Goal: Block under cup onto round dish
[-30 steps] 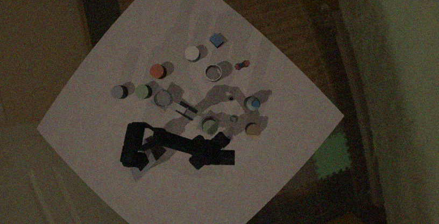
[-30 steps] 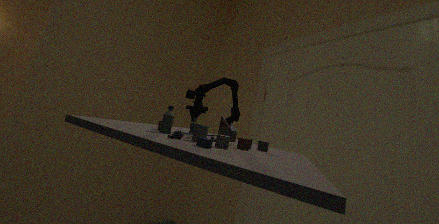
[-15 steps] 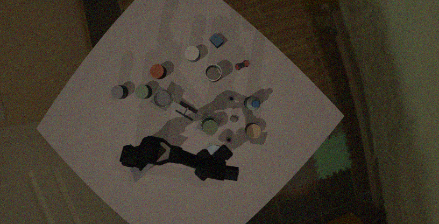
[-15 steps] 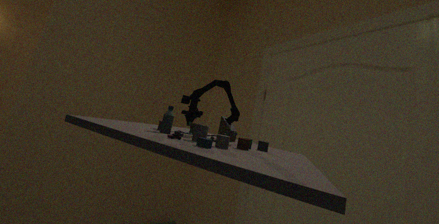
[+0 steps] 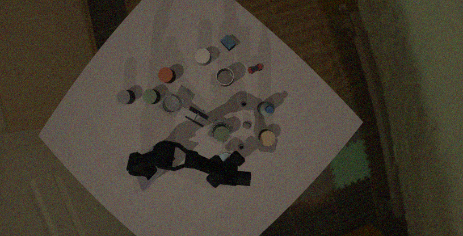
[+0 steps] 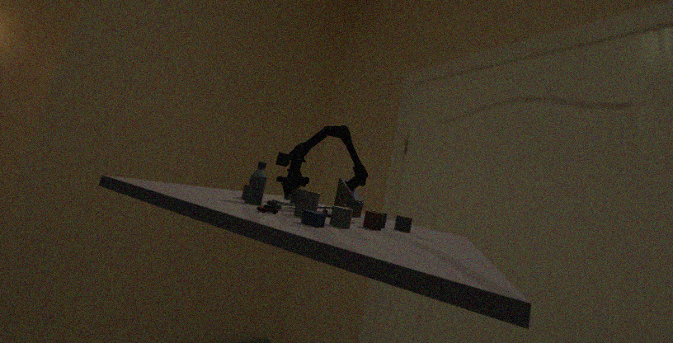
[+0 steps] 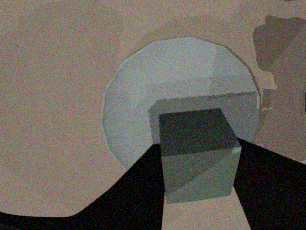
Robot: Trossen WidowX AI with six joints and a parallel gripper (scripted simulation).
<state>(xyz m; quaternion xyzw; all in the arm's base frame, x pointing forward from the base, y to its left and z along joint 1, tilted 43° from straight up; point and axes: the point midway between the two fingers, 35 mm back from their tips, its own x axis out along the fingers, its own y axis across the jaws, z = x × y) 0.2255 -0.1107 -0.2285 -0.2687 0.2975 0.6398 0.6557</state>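
Now: the pale blue round dish 30 mm below my gripper tip. Also, from my gripper tip: yellow cylinder: 240 mm ahead, 40 mm to the right; then teal block: 10 mm above; then balance beam: 70 mm ahead, 260 mm to the left, 10 mm above.
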